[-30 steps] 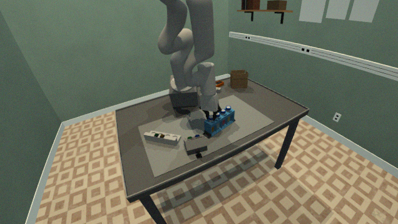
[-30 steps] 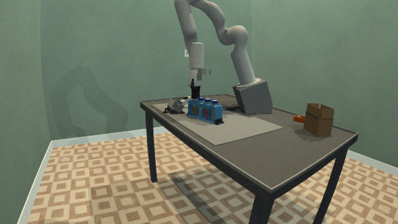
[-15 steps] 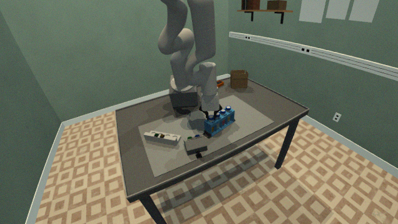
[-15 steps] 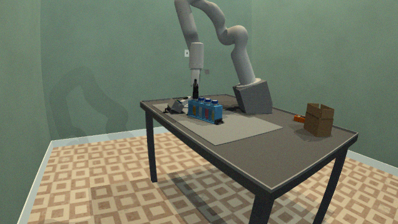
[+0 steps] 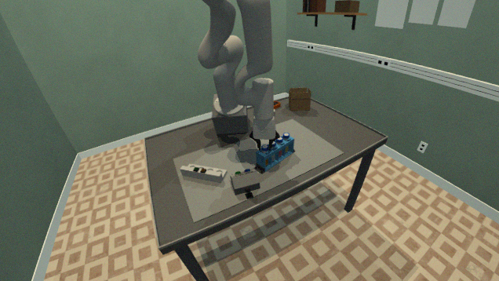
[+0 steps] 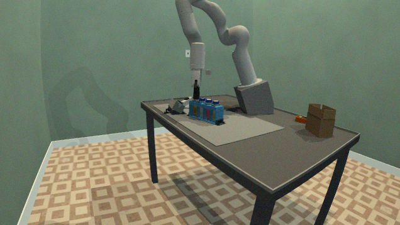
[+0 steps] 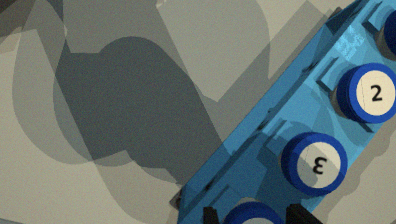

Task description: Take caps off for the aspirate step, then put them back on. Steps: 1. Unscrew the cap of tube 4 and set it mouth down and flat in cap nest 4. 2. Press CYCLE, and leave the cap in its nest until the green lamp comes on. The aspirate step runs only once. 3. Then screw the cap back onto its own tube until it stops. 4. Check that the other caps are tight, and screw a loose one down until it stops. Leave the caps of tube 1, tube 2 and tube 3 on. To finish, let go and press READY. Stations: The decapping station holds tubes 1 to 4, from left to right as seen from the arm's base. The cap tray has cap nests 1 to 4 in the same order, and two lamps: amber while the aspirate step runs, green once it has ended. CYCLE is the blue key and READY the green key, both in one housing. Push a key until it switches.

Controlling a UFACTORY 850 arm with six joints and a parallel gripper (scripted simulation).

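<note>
Right now my hand is 10 mm above the blue cap marked 4. From my hand the other things lie so: blue key 120 mm to the right, 60 mm below, 30 mm ahead; green key 170 mm to the right, 60 mm below, 20 mm ahead; grey key housing 150 mm to the right, 80 mm below, 50 mm ahead.
</note>
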